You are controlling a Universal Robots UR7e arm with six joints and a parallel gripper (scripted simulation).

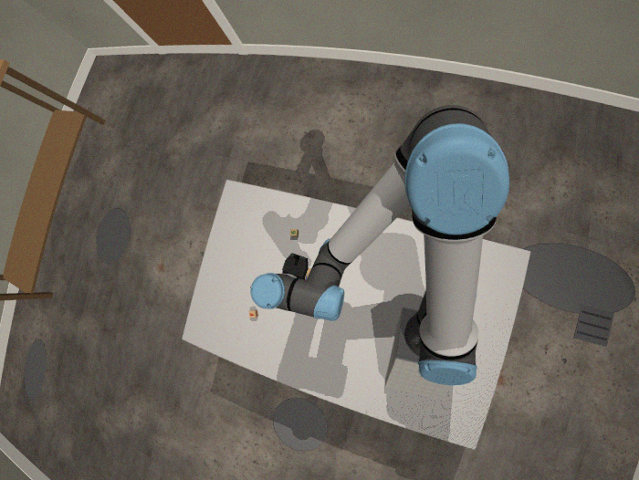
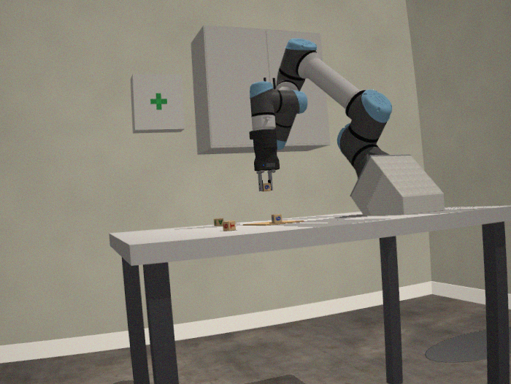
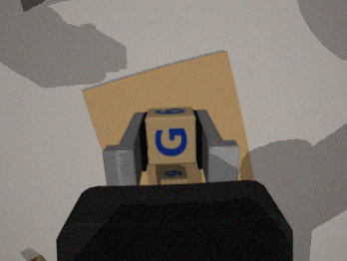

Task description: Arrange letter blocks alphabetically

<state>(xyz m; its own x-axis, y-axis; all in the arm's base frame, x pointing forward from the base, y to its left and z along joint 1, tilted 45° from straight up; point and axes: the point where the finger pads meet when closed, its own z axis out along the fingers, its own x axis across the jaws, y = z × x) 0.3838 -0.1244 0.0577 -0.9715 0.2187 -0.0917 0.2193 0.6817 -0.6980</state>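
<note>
Now: the tan mat 10 mm ahead of my hand, 40 mm to the left of it and 120 mm below it. The rest, counted from my hand: red-marked block 230 mm ahead, 160 mm to the left, 110 mm below.
</note>
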